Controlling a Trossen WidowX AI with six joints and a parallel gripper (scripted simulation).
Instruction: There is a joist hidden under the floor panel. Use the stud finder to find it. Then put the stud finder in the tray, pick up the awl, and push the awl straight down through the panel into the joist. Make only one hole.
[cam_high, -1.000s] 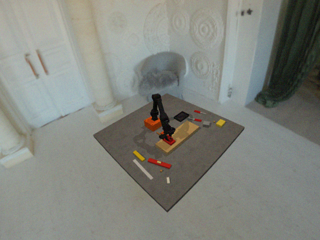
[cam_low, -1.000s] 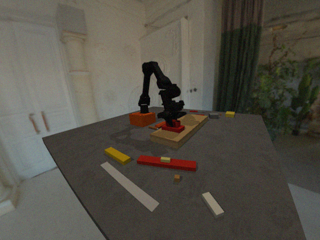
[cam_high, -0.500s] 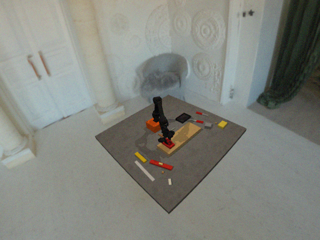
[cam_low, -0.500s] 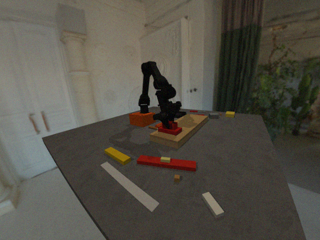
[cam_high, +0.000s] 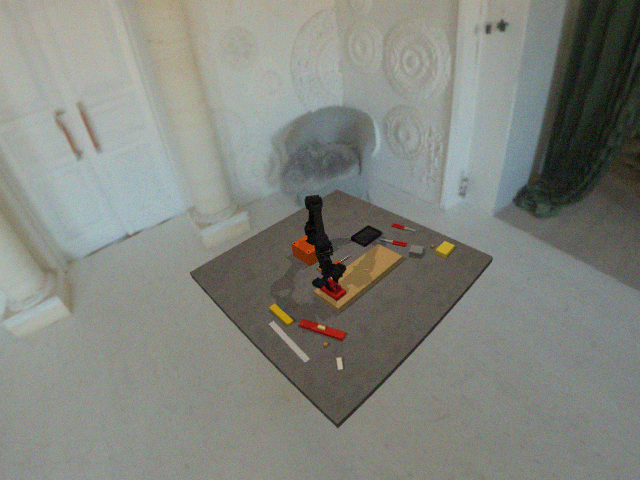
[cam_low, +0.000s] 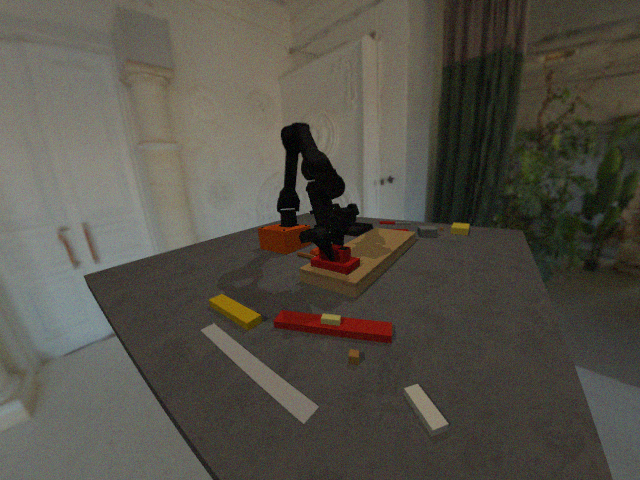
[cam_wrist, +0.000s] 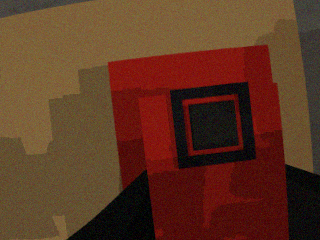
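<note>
Right now my gripper tip is 21 cm past the black tray, 50 cm to the right of it and 5 cm above it. Also, from my gripper tip: red level 11 cm ahead, 19 cm to the right, 5 cm below; then red stud finder 1 cm ahead, 2 cm above; then orange-handled awl 17 cm behind, 22 cm to the left, 5 cm below.
</note>
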